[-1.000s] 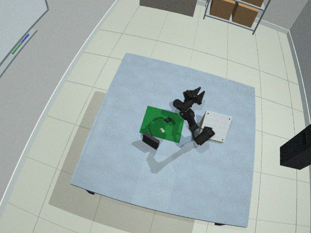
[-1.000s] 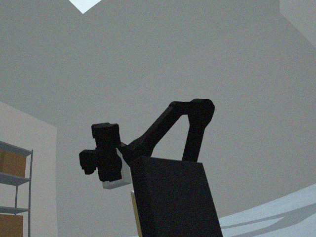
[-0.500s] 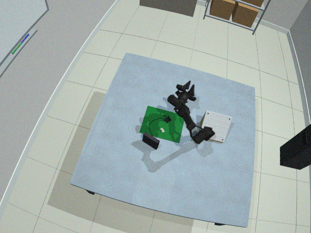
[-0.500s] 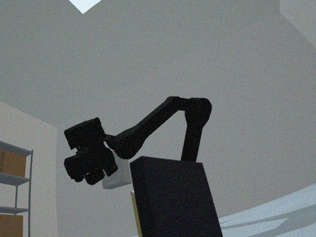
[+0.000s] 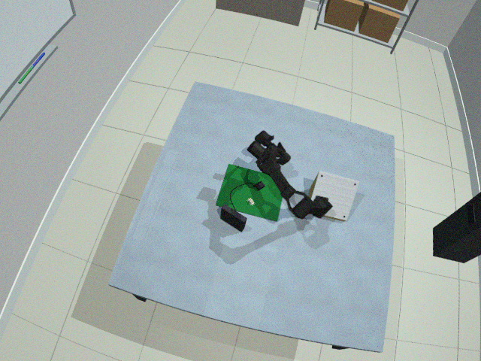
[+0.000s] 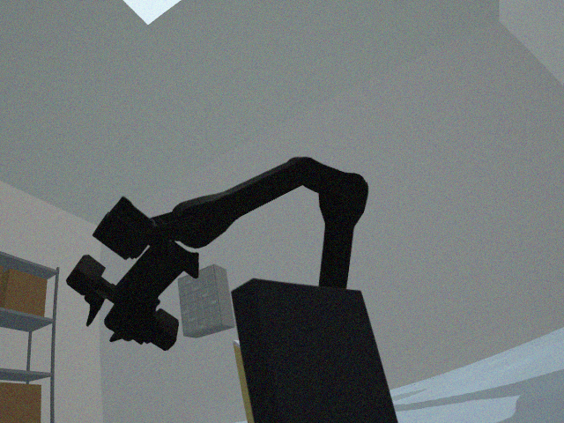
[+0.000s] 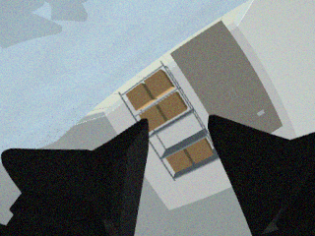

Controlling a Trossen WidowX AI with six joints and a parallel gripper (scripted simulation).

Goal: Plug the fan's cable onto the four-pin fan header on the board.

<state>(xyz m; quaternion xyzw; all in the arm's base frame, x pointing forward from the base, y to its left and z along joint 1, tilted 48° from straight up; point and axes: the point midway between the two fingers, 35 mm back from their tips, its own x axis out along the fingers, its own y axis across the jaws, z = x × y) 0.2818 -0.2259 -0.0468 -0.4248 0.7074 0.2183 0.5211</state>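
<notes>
The black plug is 20 mm ahead of my gripper tip, 170 mm to the left of it and 180 mm below it. From my gripper tip the other things lie so: pale four-pin fan header 50 mm ahead, 260 mm to the left, 190 mm below; then black fan 110 mm ahead, 380 mm to the left, 130 mm below.
</notes>
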